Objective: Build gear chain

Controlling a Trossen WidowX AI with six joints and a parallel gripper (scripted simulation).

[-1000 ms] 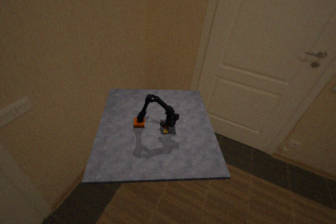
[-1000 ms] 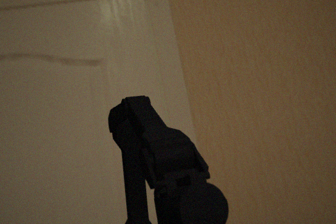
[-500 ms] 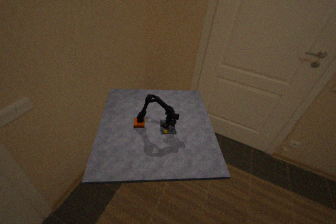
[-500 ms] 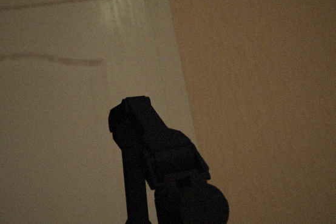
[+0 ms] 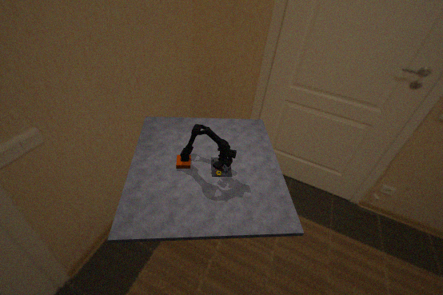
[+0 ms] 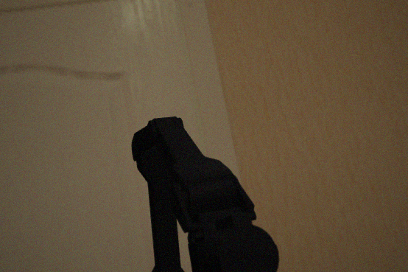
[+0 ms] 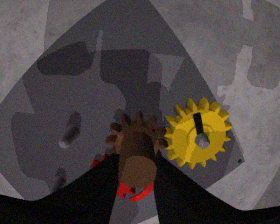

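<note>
Right now the brown gear is 1 cm below my gripper tip. From my gripper tip the other things lie so: red gear 3 cm to the left, 3 cm below, 2 cm behind; red arrow 4 cm behind, 3 cm below, 2 cm to the left.
</note>
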